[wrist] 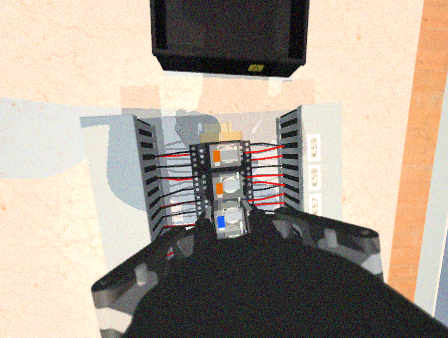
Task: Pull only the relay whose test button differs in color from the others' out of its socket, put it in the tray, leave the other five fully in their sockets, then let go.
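Places are measured from the arm's base along level axes (x back, y right, z up), in centimetres.
Where they show: gripper, fingertip midpoint: (227, 212).
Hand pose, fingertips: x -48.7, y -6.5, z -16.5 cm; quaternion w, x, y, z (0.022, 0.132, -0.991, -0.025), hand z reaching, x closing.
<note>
After its pixels a point has its place.
A relay with a blue test button (237, 226) @[z -17.7, x -50.2, y -4.4 cm] sits between my fingertips in the lower middle of the wrist view. My gripper (227, 212) @[z -16.5, x -48.7, y -6.5 cm] is shut on it, one finger on each side. Whether the relay is raised from its socket cannot be told from this angle. Beyond it, a relay with an orange button (231, 184) @[z -14.5, x -48.4, y -9.9 cm] and another orange-button relay (229, 154) @[z -14.5, x -47.9, y -12.7 cm] sit in black sockets (198, 171) @[z -19.4, x -45.1, y -10.2 cm]. The black tray (210, 65) @[z -19.5, x -45.3, y -22.5 cm] stands at the top of the view. The other three relays are hidden behind the gripper body.
Grey slotted wire ducts (144, 172) @[z -15.6, x -40.3, y -10.1 cm] (291, 162) @[z -17.3, x -55.5, y -12.5 cm] stand left and right of the relay row, with red and black wires running to the sockets. A tan end block (220, 136) @[z -17.2, x -47.1, y -14.5 cm] sits at the row's far end. Labels K59 (313, 148) @[z -15.0, x -56.2, y -14.1 cm] and K58 (314, 176) @[z -15.0, x -56.8, y -11.4 cm] are at the right.
</note>
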